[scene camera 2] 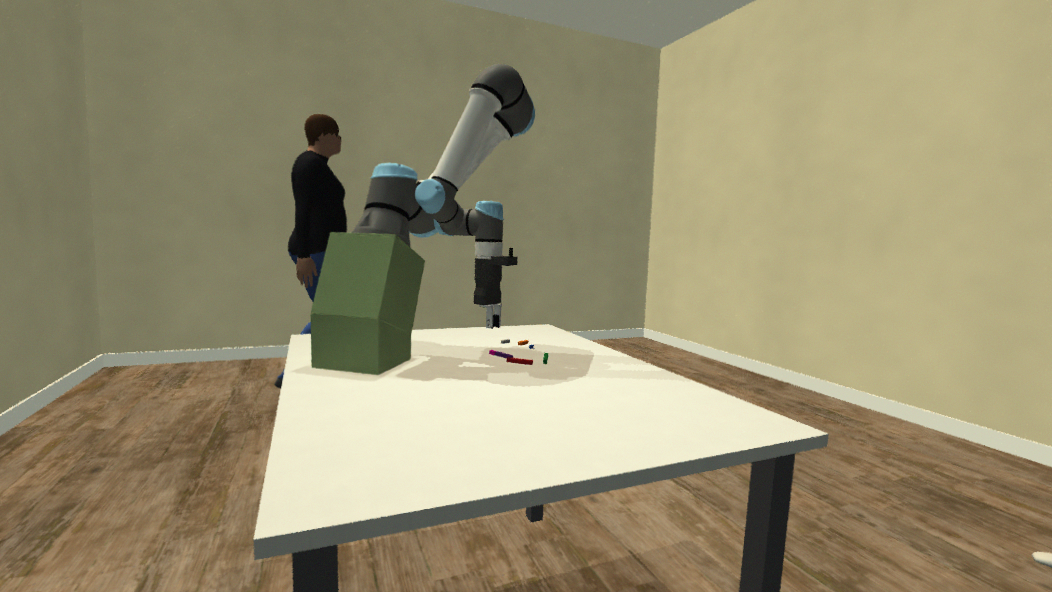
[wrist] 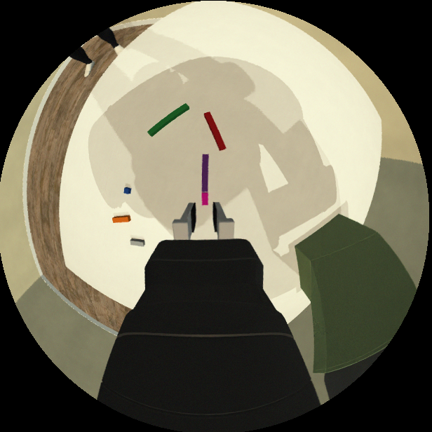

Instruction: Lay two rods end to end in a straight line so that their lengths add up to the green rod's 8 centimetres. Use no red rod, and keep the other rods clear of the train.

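Where they show: gripper, fingertip midpoint: (scene camera 2: 493, 327); arm's base, origin of the base link: (scene camera 2: 379, 246).
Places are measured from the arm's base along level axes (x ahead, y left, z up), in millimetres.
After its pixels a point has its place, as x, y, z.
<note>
A purple rod (wrist: 205, 172) (scene camera 2: 503, 355) @(320, -82, -285) and a short magenta rod (wrist: 205, 199) (scene camera 2: 492, 352) @(300, -45, -284) lie end to end in a straight line on the table; their ends appear to touch. The green rod (wrist: 168, 120) (scene camera 2: 545, 358) @(416, -153, -281) lies apart, slanted, beyond them to the left in the wrist view. A red rod (wrist: 215, 131) (scene camera 2: 520, 361) @(345, -154, -285) lies close to the purple rod's far end, with a gap in the wrist view. My gripper (wrist: 204, 211) (scene camera 2: 493, 325) @(302, -38, -215) is open and empty, raised above the table near the magenta rod's end.
A blue cube (wrist: 127, 190) (scene camera 2: 531, 346) @(435, 7, -284), an orange rod (wrist: 121, 219) (scene camera 2: 523, 342) @(430, 64, -284) and a grey rod (wrist: 137, 242) (scene camera 2: 505, 340) @(381, 94, -282) lie apart at the left in the wrist view. The green robot pedestal (scene camera 2: 353, 301) @(-68, -135, -125) (wrist: 360, 285) stands on the white table (scene camera 2: 514, 434) @(181, -600, -291). A person (scene camera 2: 317, 198) stands behind.
</note>
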